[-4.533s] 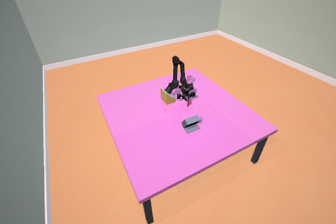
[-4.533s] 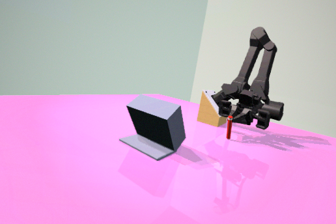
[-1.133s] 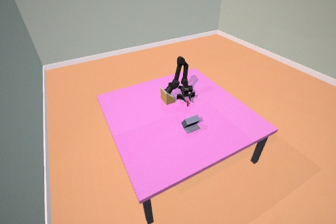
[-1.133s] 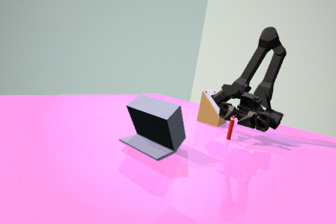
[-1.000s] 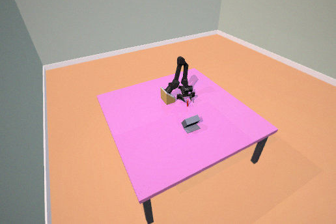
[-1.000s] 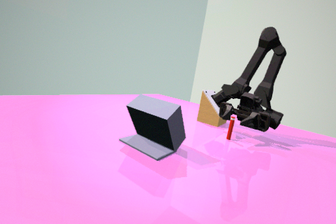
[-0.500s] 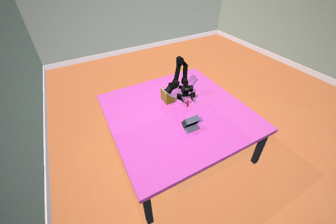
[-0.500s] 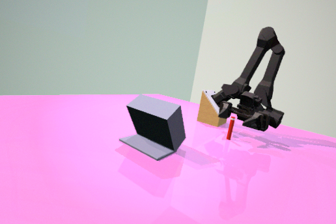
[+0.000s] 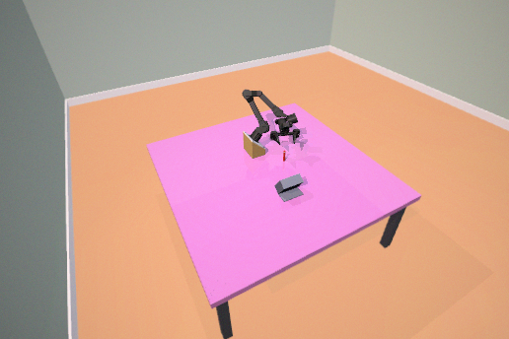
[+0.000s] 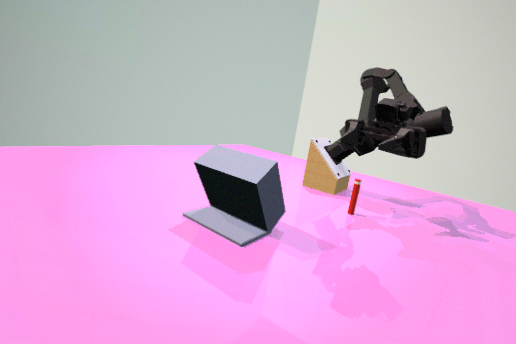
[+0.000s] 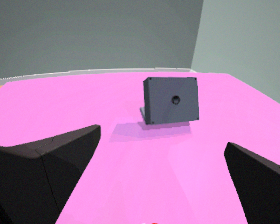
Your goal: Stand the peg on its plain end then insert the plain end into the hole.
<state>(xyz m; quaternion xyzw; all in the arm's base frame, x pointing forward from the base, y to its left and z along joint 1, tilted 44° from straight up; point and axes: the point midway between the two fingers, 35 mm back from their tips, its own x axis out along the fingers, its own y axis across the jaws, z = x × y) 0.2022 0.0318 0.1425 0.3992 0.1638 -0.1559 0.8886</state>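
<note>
The red peg lies 40 mm behind my gripper tip, 10 mm to the left of it and 100 mm below it. The rest, counted from my gripper tip: flat grey foot plate (240 mm ahead, 140 mm to the right, 160 mm below); then grey sloped panel (210 mm ahead, 140 mm to the right, 100 mm below).
</note>
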